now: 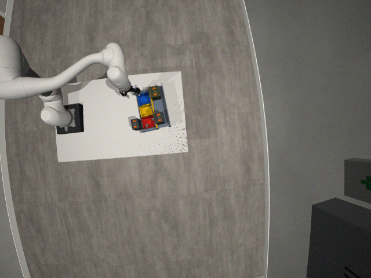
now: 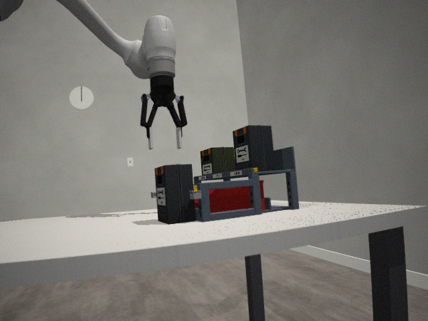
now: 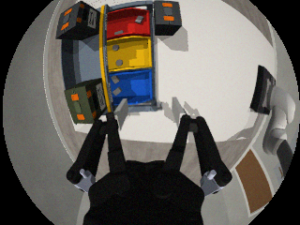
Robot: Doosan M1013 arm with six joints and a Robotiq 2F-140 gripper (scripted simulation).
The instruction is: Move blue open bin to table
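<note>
The blue open bin lies 190 mm below my hand, 80 mm ahead of it and 10 mm to the left of it. Round my hand: yellow bin 190 mm below, 100 mm to the right, 100 mm ahead; then green box 170 mm ahead, 80 mm below, 30 mm to the left; then red bin 210 mm to the right, 190 mm below, 120 mm ahead.
</note>
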